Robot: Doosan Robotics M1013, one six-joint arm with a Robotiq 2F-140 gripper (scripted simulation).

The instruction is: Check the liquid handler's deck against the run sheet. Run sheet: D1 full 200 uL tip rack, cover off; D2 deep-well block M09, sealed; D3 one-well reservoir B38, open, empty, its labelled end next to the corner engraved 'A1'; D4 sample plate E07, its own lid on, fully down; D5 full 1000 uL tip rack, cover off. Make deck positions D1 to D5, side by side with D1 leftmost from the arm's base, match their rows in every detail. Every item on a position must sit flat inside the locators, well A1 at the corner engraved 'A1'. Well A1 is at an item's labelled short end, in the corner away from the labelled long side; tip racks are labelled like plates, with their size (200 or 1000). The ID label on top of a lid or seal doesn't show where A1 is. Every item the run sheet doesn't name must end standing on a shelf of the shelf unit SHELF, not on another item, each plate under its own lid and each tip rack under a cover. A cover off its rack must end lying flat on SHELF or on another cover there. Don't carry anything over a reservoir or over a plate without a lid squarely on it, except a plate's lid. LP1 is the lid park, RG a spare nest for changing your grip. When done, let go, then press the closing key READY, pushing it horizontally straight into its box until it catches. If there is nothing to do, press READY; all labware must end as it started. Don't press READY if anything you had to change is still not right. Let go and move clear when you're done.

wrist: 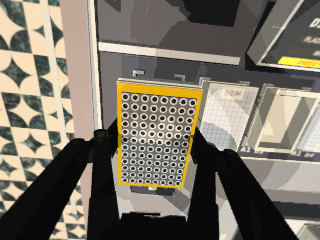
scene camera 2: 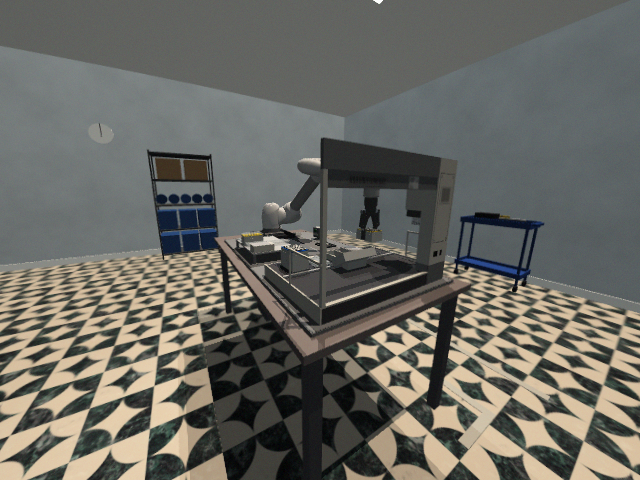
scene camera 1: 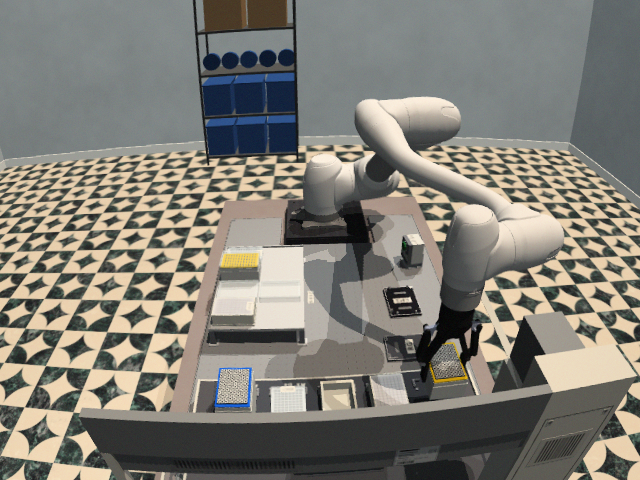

Scene:
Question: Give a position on a yellow-framed tip rack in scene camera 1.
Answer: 446, 378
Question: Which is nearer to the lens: the sealed deep-well block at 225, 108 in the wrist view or the yellow-framed tip rack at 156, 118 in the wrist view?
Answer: The yellow-framed tip rack.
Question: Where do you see a blue-framed tip rack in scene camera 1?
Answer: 236, 392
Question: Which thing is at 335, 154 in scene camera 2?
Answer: A liquid handler gantry.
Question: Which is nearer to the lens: the cream reservoir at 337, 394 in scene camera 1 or the flat cover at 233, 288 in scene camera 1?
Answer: The cream reservoir.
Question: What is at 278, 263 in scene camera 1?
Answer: A shelf unit.

